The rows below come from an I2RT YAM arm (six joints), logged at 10 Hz.
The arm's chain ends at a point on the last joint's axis. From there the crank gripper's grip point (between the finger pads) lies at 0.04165 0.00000 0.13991 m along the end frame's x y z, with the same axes.
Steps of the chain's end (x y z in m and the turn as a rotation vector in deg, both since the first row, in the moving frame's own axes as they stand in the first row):
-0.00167 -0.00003 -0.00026 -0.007 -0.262 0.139
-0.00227 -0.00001 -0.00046 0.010 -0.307 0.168
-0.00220 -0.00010 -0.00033 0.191 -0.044 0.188
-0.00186 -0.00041 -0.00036 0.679 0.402 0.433
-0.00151 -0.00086 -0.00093 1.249 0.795 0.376
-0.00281 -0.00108 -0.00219 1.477 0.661 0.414
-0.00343 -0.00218 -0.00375 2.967 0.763 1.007
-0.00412 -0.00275 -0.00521 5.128 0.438 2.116
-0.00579 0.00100 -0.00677 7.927 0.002 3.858
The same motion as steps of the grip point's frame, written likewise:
-0.00231 0.00009 -0.00007 -0.007 -0.262 0.139
-0.00302 0.00009 -0.00024 0.010 -0.307 0.168
-0.00231 -0.00043 -0.00030 0.191 -0.044 0.188
-0.00087 -0.00175 -0.00066 0.679 0.402 0.433
0.00044 -0.00362 -0.00155 1.249 0.795 0.376
-0.00119 -0.00437 -0.00272 1.477 0.661 0.414
-0.00151 -0.00866 -0.00449 2.967 0.763 1.007
-0.00285 -0.01368 -0.00602 5.128 0.438 2.116
-0.00523 -0.01549 -0.00791 7.927 0.002 3.858

